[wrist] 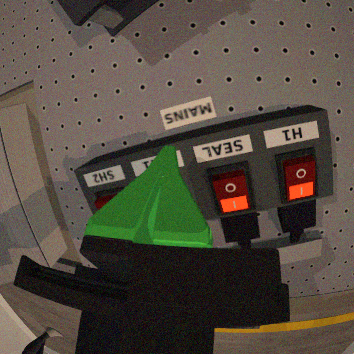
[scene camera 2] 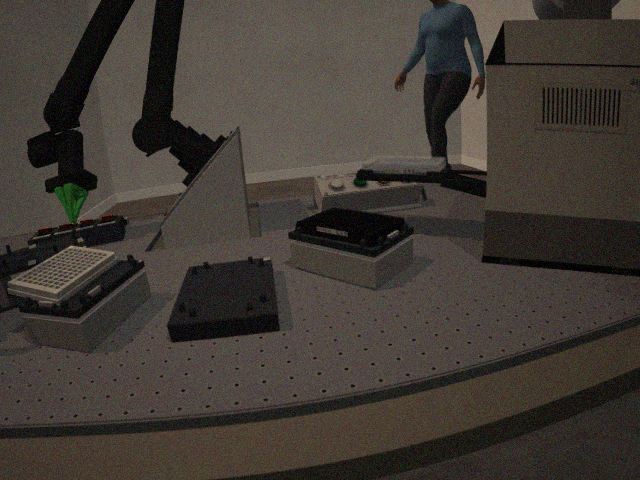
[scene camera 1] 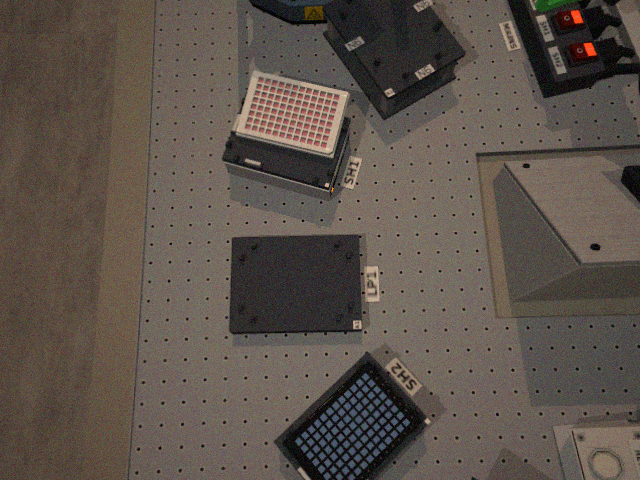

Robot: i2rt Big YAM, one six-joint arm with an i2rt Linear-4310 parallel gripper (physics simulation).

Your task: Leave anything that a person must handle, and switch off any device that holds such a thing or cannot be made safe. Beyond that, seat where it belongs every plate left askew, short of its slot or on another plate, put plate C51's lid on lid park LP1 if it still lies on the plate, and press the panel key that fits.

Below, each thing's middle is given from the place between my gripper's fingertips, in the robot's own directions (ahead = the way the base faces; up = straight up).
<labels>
I see the plate with red wells [scene camera 1: 280, 111] 320 mm ahead of my hand, 160 mm to the left of it and 10 mm above it. The rest, counted from my hand: lid park LP1 [scene camera 1: 281, 284]: 300 mm ahead, 370 mm to the left, 40 mm below; then station SH1 [scene camera 2: 81, 322]: 320 mm ahead, 180 mm to the left, 30 mm below; then blue-welled plate [scene camera 1: 362, 423]: 240 mm ahead, 540 mm to the left.
</labels>
